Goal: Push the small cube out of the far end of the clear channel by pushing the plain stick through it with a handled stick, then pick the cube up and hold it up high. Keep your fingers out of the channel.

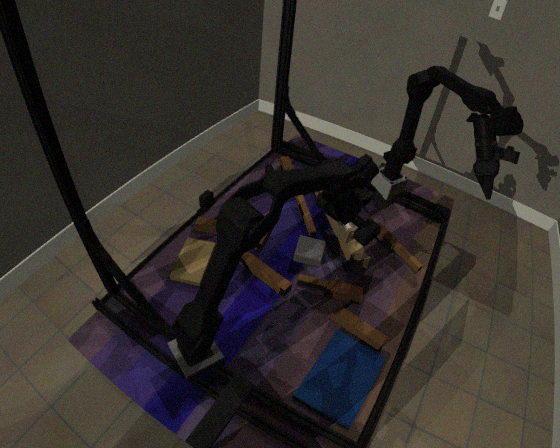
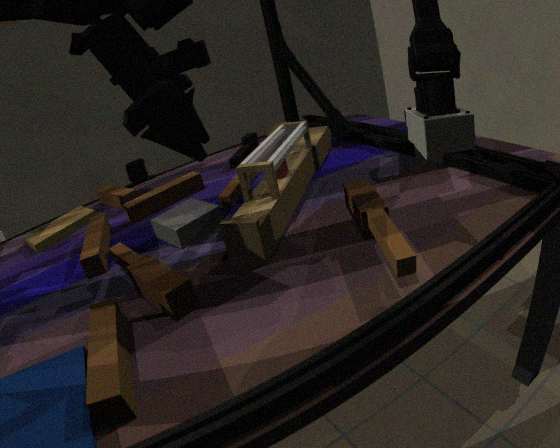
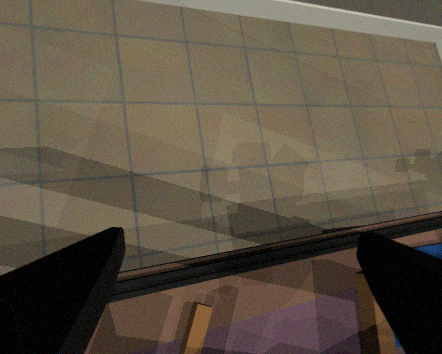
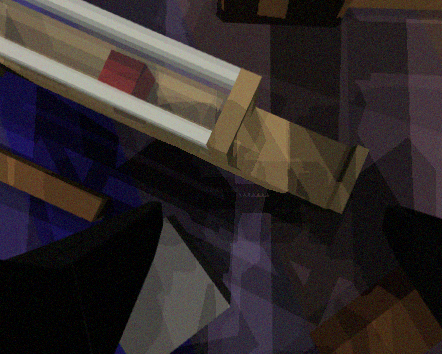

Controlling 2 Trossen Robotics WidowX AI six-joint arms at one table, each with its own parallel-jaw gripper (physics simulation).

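The clear channel (image 2: 278,148) (image 4: 149,102) lies on a wooden base (image 1: 347,244) (image 4: 297,158) mid-table. The small red cube (image 2: 283,170) (image 4: 126,74) sits inside it. My right gripper (image 1: 363,228) (image 2: 194,153) (image 4: 270,214) is open and empty, hovering low beside the near end of the base, outside the channel. A long plain stick (image 1: 305,213) (image 4: 72,198) lies left of the channel. A handled stick (image 1: 400,249) (image 2: 380,222) lies to its right. My left gripper (image 1: 487,187) (image 3: 241,241) is open and empty, hanging high past the table's edge over the floor.
A grey block (image 1: 309,250) (image 2: 185,220) (image 4: 177,298) lies next to the channel. Another handled stick (image 1: 332,286) (image 2: 154,276) and several loose wooden sticks lie around. A blue sheet (image 1: 340,378) and a tan sheet (image 1: 191,260) lie flat. A black frame rail (image 3: 255,256) (image 2: 367,351) borders the table.
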